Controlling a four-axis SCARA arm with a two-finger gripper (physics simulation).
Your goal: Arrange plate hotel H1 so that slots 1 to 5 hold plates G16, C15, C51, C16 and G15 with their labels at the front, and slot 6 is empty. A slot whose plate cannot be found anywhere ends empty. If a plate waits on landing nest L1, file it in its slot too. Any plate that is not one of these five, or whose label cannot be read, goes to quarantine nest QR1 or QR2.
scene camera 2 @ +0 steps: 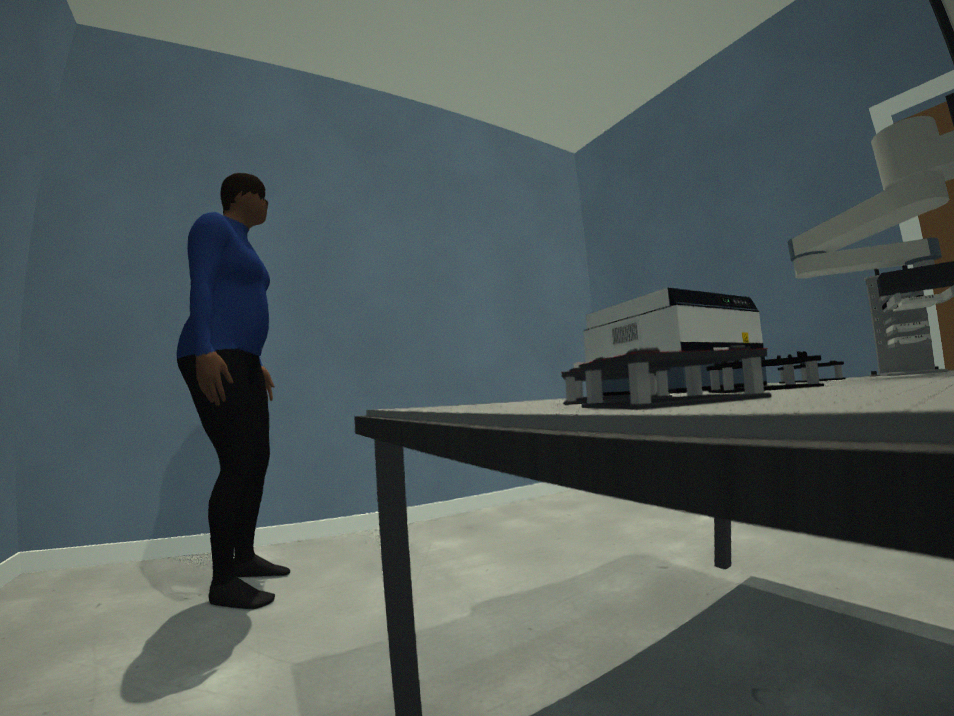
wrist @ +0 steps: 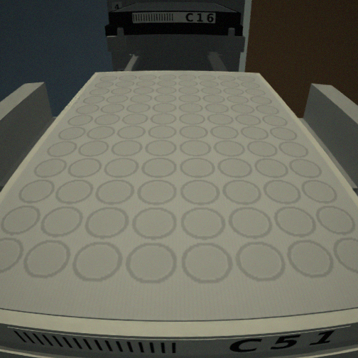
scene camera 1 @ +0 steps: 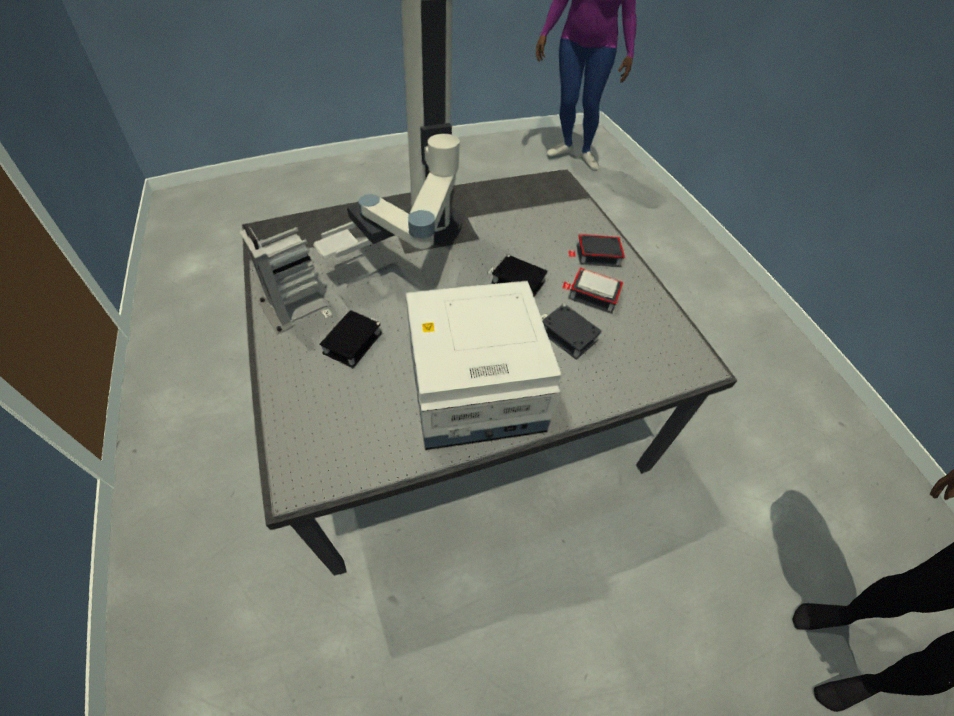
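My gripper (scene camera 1: 337,242) (wrist: 177,102) is shut on plate C51 (scene camera 1: 334,244) (wrist: 177,185), a pale plate with round wells. Its C51 label faces the wrist camera. The plate is level, in the air in front of hotel H1 (scene camera 1: 269,281) (scene camera 2: 903,359), apart from it. In the wrist view, dark plate C16 (wrist: 174,18) sits in the hotel beyond, beside a mark 4, its label at the front. Pale shapes show at other hotel levels, but their labels cannot be read. A white plate (scene camera 1: 597,283) rests on a red-rimmed nest (scene camera 1: 617,301) at the right; its label cannot be read.
A large white instrument (scene camera 1: 481,331) (scene camera 2: 635,329) stands mid-table. Black nests (scene camera 1: 350,336) (scene camera 1: 519,275) and a dark grey nest (scene camera 1: 571,329) stand around it. Another red-rimmed nest (scene camera 1: 601,247) is at back right. The arm's column (scene camera 1: 416,84) rises behind. People stand beyond the table.
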